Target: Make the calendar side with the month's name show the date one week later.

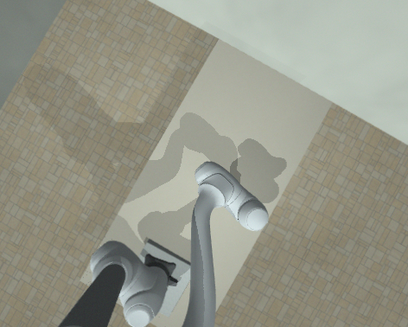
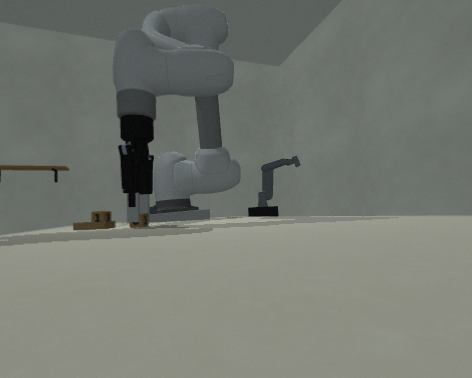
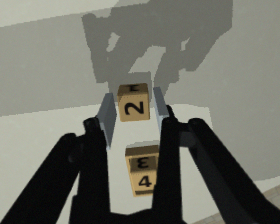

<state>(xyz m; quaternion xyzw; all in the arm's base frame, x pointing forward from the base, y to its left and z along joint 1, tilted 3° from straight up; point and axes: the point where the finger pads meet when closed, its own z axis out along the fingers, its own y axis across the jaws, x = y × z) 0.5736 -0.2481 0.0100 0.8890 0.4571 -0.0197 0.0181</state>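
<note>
Now: hand 3 cm above the wooden cube. The rest, counted from my hand: tray: 9 cm to the right, 6 cm behind, 4 cm below.
</note>
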